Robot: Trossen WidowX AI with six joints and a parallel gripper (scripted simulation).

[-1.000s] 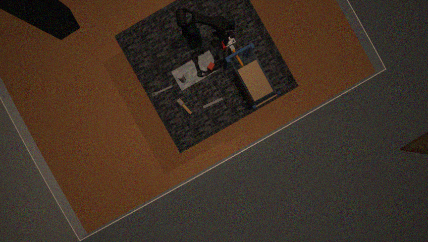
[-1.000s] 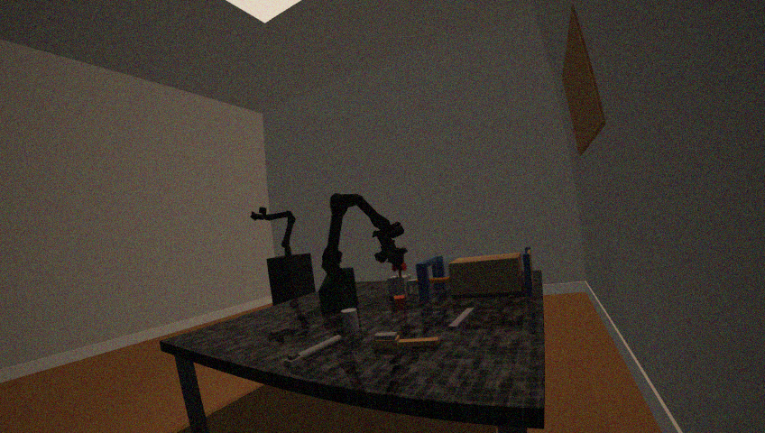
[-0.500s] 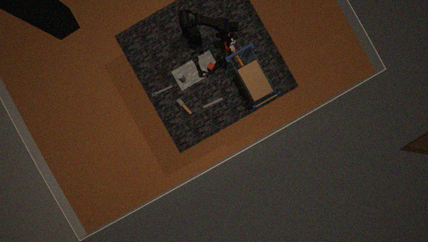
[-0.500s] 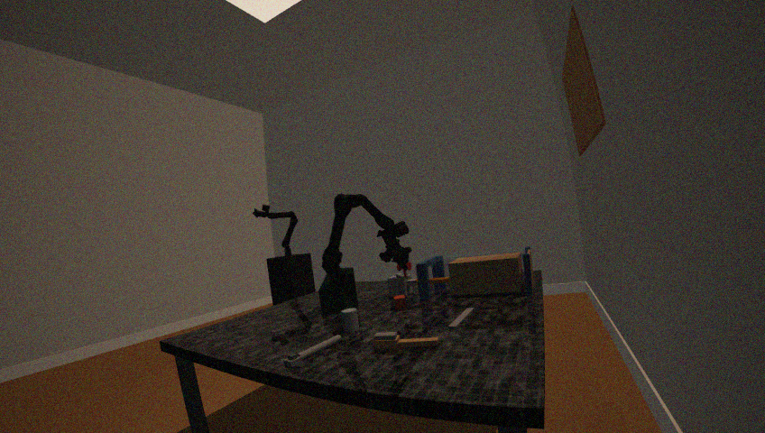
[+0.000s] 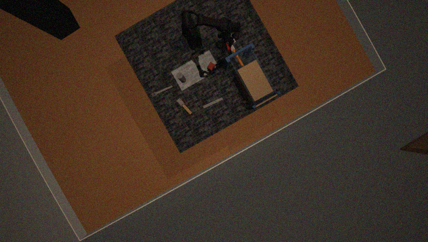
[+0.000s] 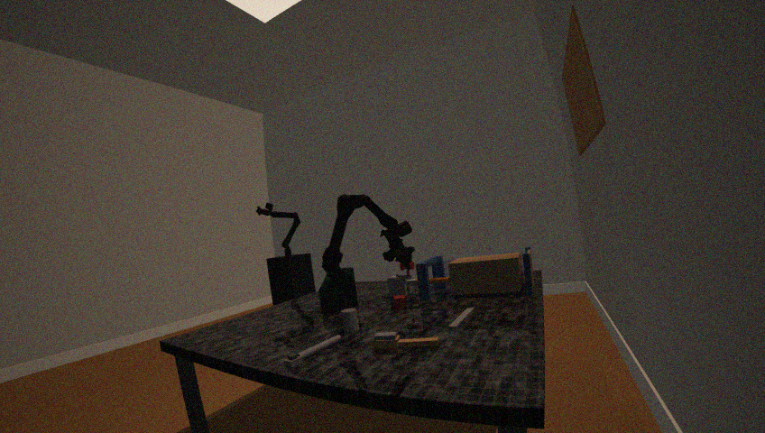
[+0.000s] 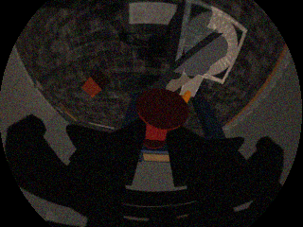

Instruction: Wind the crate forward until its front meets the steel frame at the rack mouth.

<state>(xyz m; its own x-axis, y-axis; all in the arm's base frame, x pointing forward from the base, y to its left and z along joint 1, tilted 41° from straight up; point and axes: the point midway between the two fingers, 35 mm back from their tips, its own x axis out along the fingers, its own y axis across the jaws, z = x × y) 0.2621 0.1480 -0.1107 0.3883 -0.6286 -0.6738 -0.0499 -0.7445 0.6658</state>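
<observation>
Right now the winch handle is 40 mm behind my gripper tip, 30 mm below it and 20 mm to the left of it. Also, from my gripper tip: red grip (10 mm behind); blue steel frame (70 mm ahead, 60 mm to the left, 30 mm below); winch (110 mm behind, 100 mm below, 60 mm to the left).
</observation>
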